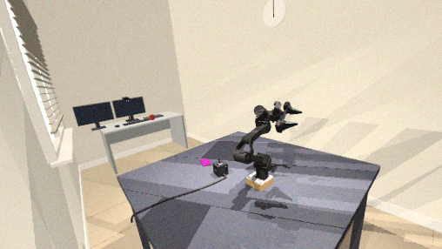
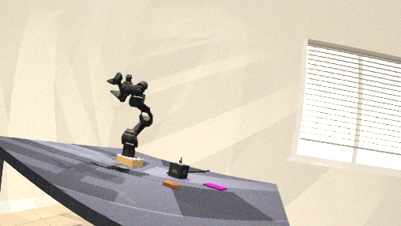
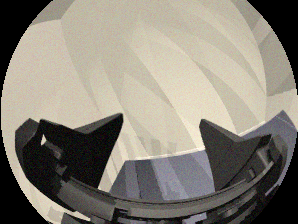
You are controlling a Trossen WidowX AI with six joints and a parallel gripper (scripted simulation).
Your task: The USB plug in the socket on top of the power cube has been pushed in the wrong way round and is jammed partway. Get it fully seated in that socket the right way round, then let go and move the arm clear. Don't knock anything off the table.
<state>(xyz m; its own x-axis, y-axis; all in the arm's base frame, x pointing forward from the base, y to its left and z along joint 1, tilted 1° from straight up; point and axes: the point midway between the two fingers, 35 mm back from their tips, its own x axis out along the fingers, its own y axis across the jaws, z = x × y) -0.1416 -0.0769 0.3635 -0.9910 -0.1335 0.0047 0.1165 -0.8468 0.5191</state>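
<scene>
My gripper tip is 47 cm short of the USB plug, 15 cm to the right of it and 31 cm above it. From my gripper tip the other things lie so: orange block (52 cm ahead, 11 cm to the right, 40 cm below); then magenta block (68 cm ahead, 11 cm to the left, 40 cm below).
</scene>
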